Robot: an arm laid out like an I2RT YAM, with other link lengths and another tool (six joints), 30 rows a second.
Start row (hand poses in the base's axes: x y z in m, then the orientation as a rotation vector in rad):
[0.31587, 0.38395, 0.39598, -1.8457, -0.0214, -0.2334]
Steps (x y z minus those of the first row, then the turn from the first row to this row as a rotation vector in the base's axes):
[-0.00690, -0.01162, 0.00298, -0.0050, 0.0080, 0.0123]
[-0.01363, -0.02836, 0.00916, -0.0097, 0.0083, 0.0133]
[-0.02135, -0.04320, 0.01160, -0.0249, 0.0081, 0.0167]
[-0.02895, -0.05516, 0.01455, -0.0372, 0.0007, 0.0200]
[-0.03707, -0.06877, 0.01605, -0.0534, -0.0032, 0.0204]
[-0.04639, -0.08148, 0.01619, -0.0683, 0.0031, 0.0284]
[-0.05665, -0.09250, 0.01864, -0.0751, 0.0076, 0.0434]
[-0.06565, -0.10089, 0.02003, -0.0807, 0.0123, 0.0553]
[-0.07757, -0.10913, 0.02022, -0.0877, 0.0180, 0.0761]
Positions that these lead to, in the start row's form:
[0.30897, 0.37233, 0.39896, -1.8509, -0.0278, -0.2175]
[0.30224, 0.35559, 0.40514, -1.8556, -0.0291, -0.2167]
[0.29452, 0.34075, 0.40758, -1.8705, -0.0342, -0.2149]
[0.28692, 0.32879, 0.41053, -1.8817, -0.0440, -0.2197]
[0.27880, 0.31518, 0.41203, -1.8974, -0.0491, -0.2234]
[0.26948, 0.30247, 0.41217, -1.9124, -0.0540, -0.2122]
[0.25922, 0.29145, 0.41462, -1.9187, -0.0657, -0.1976]
[0.25022, 0.28306, 0.41601, -1.9240, -0.0742, -0.1849]
[0.23830, 0.27482, 0.41620, -1.9300, -0.0905, -0.1649]

